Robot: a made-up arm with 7 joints.
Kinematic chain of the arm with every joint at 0, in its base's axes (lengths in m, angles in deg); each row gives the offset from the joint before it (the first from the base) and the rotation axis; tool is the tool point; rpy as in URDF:
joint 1: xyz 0 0 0.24 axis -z
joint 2: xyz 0 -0.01 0.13 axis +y
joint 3: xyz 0 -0.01 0.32 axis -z
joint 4: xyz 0 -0.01 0.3 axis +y
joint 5: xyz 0 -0.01 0.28 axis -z
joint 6: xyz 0 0 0.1 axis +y
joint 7: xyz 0 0 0.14 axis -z
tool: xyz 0 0 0 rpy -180 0 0
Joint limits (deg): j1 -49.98..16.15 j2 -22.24..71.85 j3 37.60..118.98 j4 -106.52..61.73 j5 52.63..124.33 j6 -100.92..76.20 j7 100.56..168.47
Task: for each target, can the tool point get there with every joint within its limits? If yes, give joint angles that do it. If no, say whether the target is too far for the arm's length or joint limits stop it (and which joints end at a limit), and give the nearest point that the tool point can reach.
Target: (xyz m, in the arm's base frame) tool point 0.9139 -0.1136 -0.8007
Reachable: no: too far | nearest point 0.8828 -0.1097 0.2415 | short by 1.043 m
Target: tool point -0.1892 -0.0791 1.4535
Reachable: yes | joints -39.32 -12.20 55.97 -3.93 83.06 -42.93 126.53
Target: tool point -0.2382 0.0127 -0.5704
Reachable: no: joint limits stop it (at a limit: joint 1, joint 2, joint 3, joint 4, joint 5) | nearest point 0.0876 0.5566 0.2501 | short by 1.037 m
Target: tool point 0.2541 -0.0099 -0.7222
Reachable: no: joint limits stop it (at a limit: joint 1, joint 2, joint 3, joint 4) | nearest point 0.5590 0.1282 0.2461 | short by 1.024 m
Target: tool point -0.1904 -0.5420 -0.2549
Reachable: no: joint limits stop it (at a limit: joint 1, joint 2, joint 3, joint 4, joint 5) | nearest point -0.4243 -0.3235 0.6185 | short by 0.930 m
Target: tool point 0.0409 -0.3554 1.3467
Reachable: yes | joints 5.41 6.32 75.02 45.33 110.86 48.46 159.85
